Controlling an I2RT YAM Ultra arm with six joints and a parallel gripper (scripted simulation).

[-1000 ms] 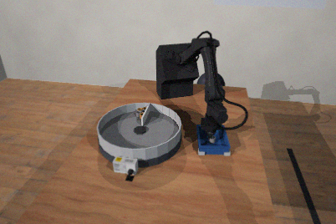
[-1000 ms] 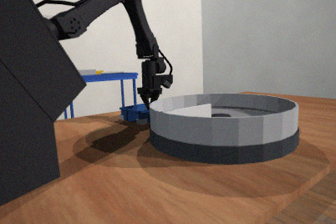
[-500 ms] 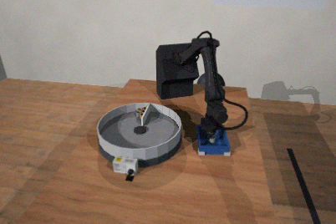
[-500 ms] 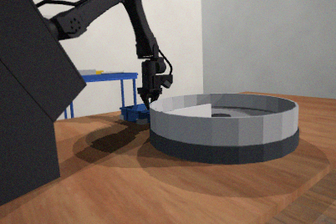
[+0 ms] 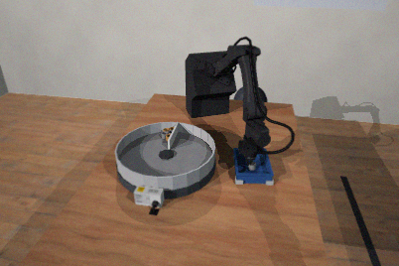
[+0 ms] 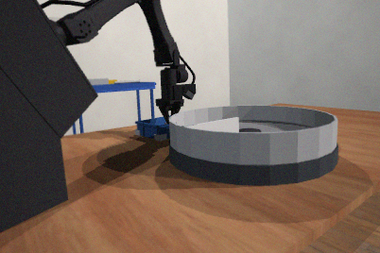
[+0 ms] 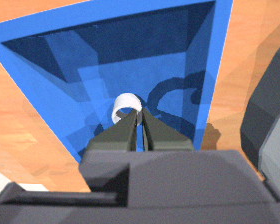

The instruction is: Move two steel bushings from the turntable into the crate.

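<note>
The blue crate is 1 cm to the left of my hand, 1 cm below it and 1 cm behind it. From my hand the other things lie so: grey turntable: 32 cm to the right, 16 cm ahead, 2 cm above.
</note>
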